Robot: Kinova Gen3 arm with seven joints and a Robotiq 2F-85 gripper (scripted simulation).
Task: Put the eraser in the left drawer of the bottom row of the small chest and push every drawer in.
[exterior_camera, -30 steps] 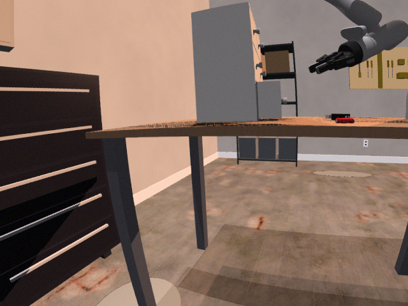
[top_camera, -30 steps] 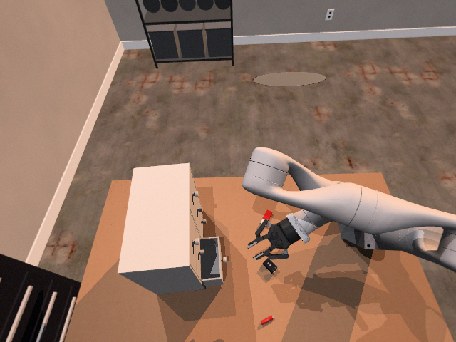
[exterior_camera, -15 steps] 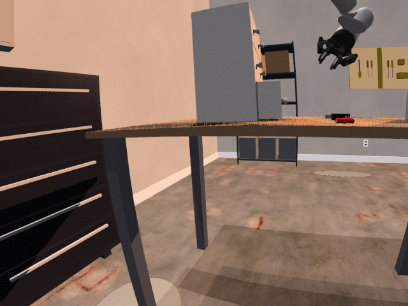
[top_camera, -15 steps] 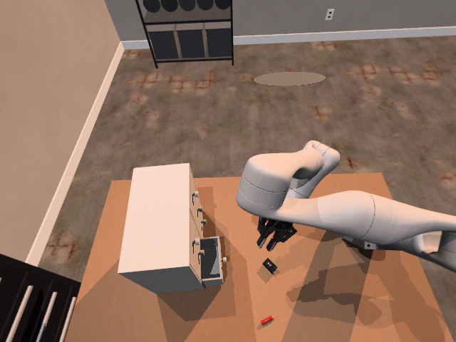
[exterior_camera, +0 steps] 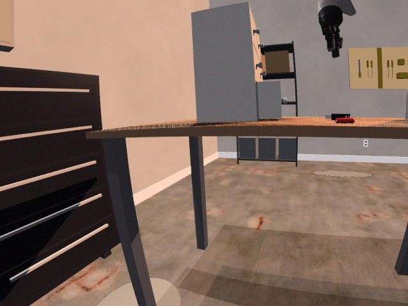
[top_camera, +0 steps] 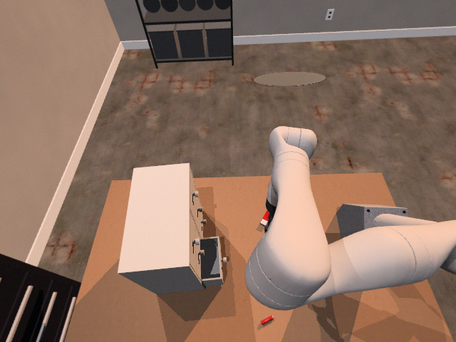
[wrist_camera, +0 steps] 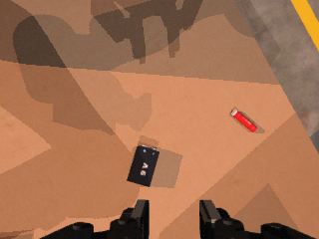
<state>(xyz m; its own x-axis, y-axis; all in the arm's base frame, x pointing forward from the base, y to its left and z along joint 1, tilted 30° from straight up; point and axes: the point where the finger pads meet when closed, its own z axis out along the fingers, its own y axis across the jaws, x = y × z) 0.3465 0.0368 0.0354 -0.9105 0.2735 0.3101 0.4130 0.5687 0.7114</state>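
My hand is 1 cm short of the eraser, 13 cm to the left of it and 21 cm above it. From my hand the other things lie so: black object 2 cm behind, 5 cm to the left, 20 cm below; red cylinder 21 cm to the left, 21 cm below.
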